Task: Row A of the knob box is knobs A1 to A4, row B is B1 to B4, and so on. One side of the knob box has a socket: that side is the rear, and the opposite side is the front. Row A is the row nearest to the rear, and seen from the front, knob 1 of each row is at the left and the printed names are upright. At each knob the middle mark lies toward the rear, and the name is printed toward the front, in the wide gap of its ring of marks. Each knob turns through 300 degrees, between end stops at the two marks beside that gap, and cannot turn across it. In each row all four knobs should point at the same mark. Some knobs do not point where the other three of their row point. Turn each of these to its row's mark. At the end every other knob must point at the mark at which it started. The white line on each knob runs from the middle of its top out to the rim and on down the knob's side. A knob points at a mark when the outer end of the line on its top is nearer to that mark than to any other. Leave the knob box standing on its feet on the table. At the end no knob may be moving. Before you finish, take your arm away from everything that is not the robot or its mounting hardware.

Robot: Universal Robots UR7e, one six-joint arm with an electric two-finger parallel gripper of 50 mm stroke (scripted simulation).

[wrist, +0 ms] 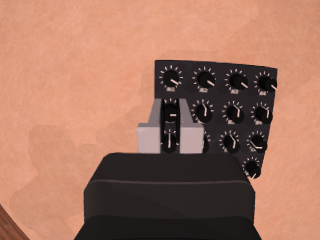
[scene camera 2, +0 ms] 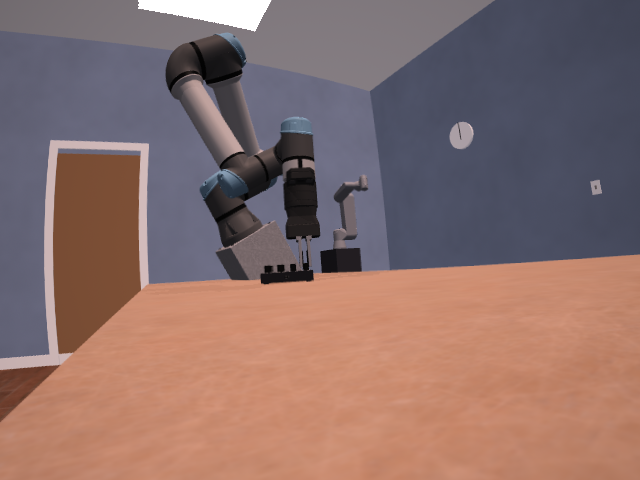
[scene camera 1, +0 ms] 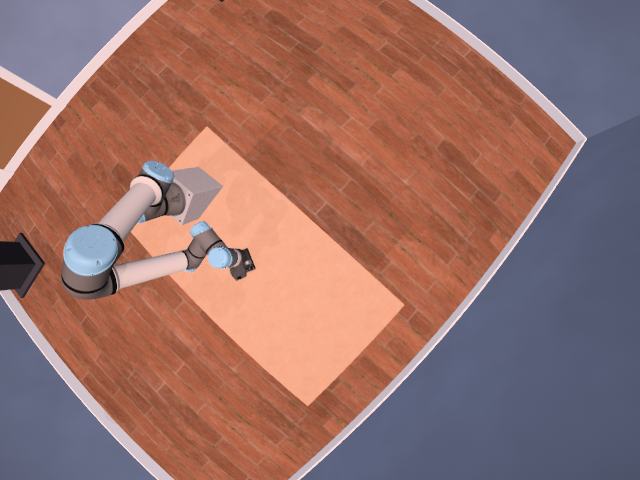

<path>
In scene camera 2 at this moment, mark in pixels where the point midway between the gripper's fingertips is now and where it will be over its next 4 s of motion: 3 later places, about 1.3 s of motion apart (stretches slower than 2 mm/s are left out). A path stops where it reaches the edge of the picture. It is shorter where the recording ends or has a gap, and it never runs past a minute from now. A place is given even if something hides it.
My gripper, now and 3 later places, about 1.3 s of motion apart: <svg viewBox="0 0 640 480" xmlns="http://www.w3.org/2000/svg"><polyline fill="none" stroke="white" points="305,266 302,248 281,244 267,244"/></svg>
</path>
